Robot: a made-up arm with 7 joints. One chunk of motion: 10 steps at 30 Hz.
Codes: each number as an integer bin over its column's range. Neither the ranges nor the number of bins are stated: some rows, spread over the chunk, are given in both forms.
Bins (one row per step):
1: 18 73 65 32 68 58 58
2: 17 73 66 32 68 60 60
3: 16 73 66 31 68 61 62
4: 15 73 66 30 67 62 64
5: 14 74 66 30 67 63 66
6: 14 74 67 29 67 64 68
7: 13 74 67 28 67 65 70
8: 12 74 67 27 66 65 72
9: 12 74 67 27 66 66 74
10: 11 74 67 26 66 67 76
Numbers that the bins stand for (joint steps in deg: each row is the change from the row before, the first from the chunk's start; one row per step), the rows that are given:
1: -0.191 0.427 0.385 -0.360 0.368 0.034 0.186
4: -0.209 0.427 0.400 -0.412 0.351 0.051 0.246
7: -0.221 0.445 0.415 -0.465 0.351 0.063 0.307
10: -0.233 0.445 0.415 -0.517 0.333 0.071 0.368
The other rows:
2: -0.197 0.427 0.400 -0.360 0.368 0.042 0.206
3: -0.203 0.427 0.400 -0.386 0.368 0.046 0.226
5: -0.215 0.445 0.400 -0.412 0.351 0.055 0.267
6: -0.215 0.445 0.415 -0.438 0.351 0.059 0.287
8: -0.227 0.445 0.415 -0.491 0.333 0.063 0.327
9: -0.227 0.445 0.415 -0.491 0.333 0.067 0.347

